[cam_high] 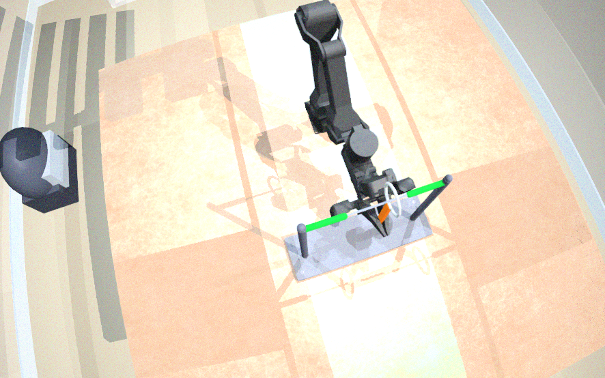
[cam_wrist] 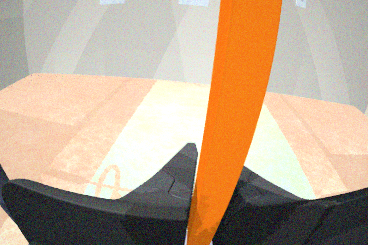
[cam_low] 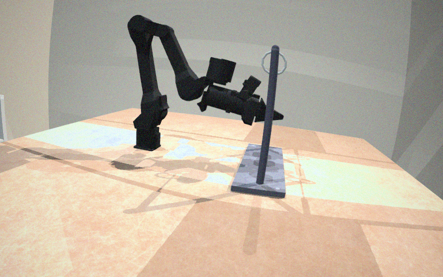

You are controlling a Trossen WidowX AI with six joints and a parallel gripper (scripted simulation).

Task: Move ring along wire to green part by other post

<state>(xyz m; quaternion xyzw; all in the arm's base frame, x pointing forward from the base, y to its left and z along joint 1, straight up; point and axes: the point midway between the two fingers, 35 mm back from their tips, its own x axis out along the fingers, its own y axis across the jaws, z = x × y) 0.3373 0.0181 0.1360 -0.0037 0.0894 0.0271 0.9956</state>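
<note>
Now: gripper tip 9 cm below the ring with orange handle and 4 cm past it.
</note>
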